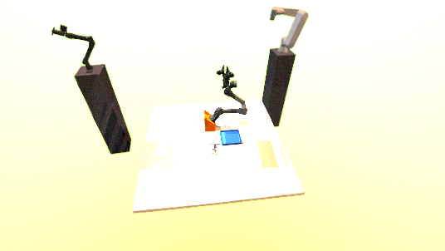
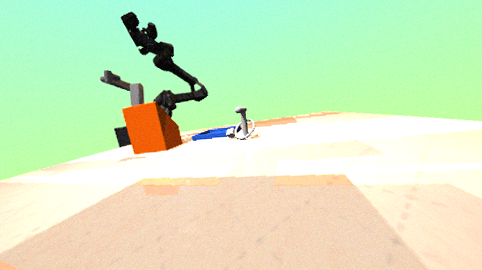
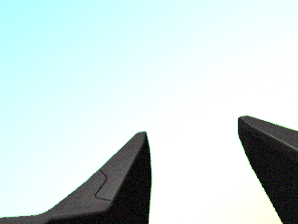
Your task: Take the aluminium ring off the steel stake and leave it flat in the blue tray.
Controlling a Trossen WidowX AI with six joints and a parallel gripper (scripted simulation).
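The aluminium ring lies 560 mm below my gripper tip, 510 mm ahead of it and 200 mm to the right of it. Round my gripper tip: blue tray: 580 mm below, 370 mm ahead, 20 mm to the right.
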